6 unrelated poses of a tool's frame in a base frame.
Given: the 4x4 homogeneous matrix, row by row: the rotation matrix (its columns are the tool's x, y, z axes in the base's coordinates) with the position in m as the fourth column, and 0 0 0 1 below. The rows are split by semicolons.
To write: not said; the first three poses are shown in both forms.
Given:
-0.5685 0.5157 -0.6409 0.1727; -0.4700 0.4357 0.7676 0.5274; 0.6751 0.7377 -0.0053 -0.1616; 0 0 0 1
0.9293 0.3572 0.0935 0.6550; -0.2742 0.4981 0.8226 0.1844; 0.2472 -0.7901 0.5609 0.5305; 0 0 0 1
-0.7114 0.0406 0.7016 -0.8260; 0.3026 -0.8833 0.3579 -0.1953; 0.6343 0.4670 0.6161 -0.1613; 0 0 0 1
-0.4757 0.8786 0.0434 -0.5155; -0.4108 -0.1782 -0.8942 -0.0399; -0.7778 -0.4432 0.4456 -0.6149; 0 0 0 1
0.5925 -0.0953 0.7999 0.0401; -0.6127 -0.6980 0.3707 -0.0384; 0.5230 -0.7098 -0.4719 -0.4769; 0 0 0 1
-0.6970 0.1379 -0.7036 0.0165; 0.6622 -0.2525 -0.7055 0.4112; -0.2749 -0.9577 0.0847 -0.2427; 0 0 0 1
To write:
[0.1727 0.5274 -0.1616 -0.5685 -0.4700 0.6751 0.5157 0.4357 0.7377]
[0.6550 0.1844 0.5305 0.9293 -0.2742 0.2472 0.3572 0.4981 -0.7901]
[-0.8260 -0.1953 -0.1613 -0.7114 0.3026 0.6343 0.0406 -0.8833 0.4670]
[-0.5155 -0.0399 -0.6149 -0.4757 -0.4108 -0.7778 0.8786 -0.1782 -0.4432]
[0.0401 -0.0384 -0.4769 0.5925 -0.6127 0.5230 -0.0953 -0.6980 -0.7098]
[0.0165 0.4112 -0.2427 -0.6970 0.6622 -0.2749 0.1379 -0.2525 -0.9577]

